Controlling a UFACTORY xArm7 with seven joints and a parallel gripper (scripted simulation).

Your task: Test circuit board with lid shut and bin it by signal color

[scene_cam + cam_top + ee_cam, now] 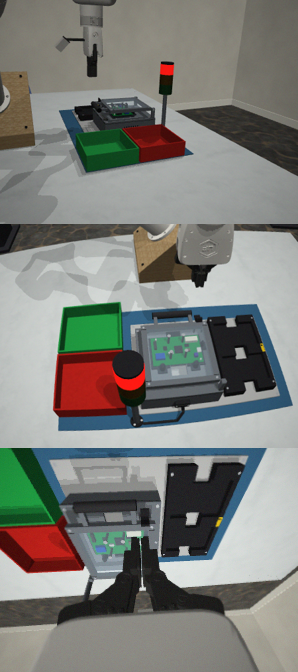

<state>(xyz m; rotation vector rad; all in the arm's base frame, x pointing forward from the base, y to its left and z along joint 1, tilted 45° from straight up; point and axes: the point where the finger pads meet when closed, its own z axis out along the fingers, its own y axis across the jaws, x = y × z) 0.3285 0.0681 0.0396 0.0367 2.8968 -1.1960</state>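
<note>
The latch hook is 120 mm below my hand, 20 mm ahead of it and 10 mm to the left of it. Round my hand: tester plate: 140 mm below, 90 mm ahead, 50 mm to the right; then tester lid: 120 mm below, 90 mm ahead, 50 mm to the right; then green circuit board: 140 mm below, 80 mm ahead, 50 mm to the right.
</note>
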